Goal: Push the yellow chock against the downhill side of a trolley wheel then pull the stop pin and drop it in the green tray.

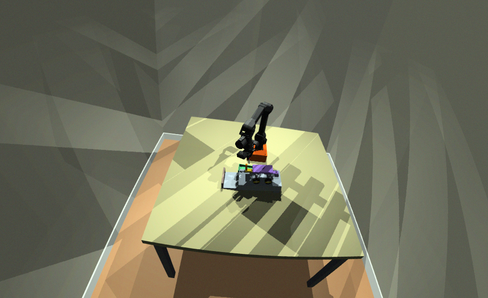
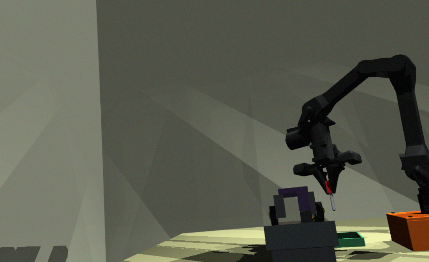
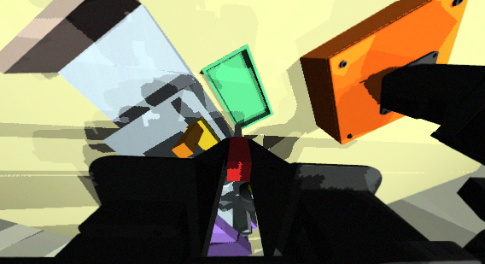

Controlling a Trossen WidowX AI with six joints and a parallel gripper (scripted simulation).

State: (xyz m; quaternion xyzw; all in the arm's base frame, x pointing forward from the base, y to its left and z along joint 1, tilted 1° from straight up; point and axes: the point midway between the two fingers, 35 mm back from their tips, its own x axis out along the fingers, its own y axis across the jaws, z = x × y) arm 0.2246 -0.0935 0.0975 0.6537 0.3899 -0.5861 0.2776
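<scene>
The red-headed stop pin lies right at my gripper tip. From my gripper tip the other things lie so: yellow chock (5 cm below, 5 cm ahead, 1 cm to the left); brown end wall (16 cm to the right, 11 cm ahead, 10 cm below); trolley (10 cm to the left, 10 cm ahead, 2 cm below).
</scene>
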